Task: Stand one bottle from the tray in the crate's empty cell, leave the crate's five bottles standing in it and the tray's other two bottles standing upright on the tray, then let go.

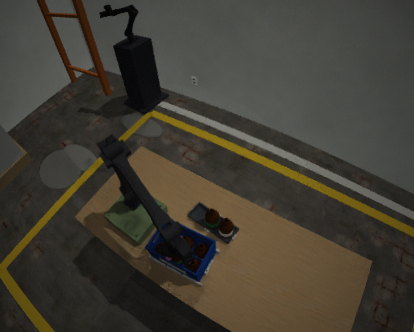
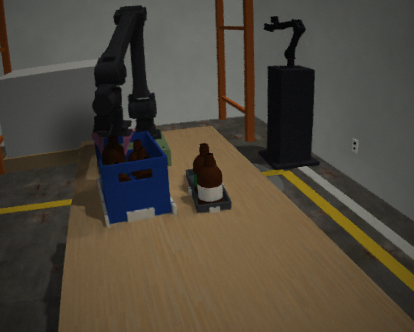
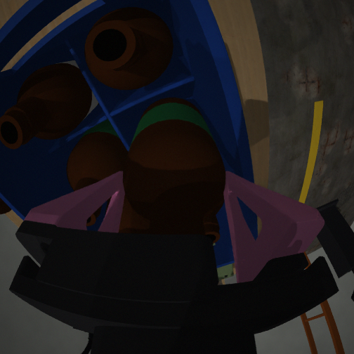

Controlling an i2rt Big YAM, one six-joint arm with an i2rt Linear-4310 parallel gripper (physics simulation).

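Places are measured from the arm's base along level axes (x down, y ahead, z right), in metres.
Pixels of known places: gripper, between the fingertips: [image 2: 113,154]; arm's base, origin of its link: [image 1: 135,199].
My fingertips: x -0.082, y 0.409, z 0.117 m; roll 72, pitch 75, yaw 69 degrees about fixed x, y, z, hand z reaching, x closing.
For each thing: its top centre in the pictures, then the offset to it from my fingertips. Level surfaces: height alone.
- blue crate, centre of its top: [image 2: 126,146] [image 1: 179,244] dx -0.018, dy -0.003, dz -0.042 m
- green-labelled bottle, centre of its top: [image 2: 203,144] [image 1: 211,210] dx -0.003, dy +0.007, dz -0.278 m
- white-labelled bottle, centre of its top: [image 2: 208,154] [image 1: 226,220] dx -0.003, dy +0.097, dz -0.274 m
- wooden table, height of its surface: dx +0.157 m
My gripper [image 3: 173,178] [image 2: 114,139] is shut on a brown bottle [image 3: 175,160] with a green label. The bottle's lower part is down inside a cell of the blue crate [image 1: 209,261] [image 2: 137,192]; its base is hidden. Other brown bottles stand in the crate, among them one [image 3: 145,55] and another [image 3: 60,97]; a green-labelled one [image 3: 95,155] is beside the held bottle. A bottle mouth [image 3: 213,234] shows behind the held bottle. On the dark tray [image 1: 197,212] [image 2: 224,204], a green-labelled bottle [image 1: 212,218] and a white-labelled bottle [image 1: 226,228] [image 2: 210,176] stand upright.
The arm reaches over the crate from its green base plate [image 1: 132,225]. The tray lies beside the crate on the wooden table [image 1: 280,265] [image 2: 200,265], with a gap between them. A dark pedestal [image 1: 139,70] [image 2: 291,112] with a small arm stands on the floor beyond the table.
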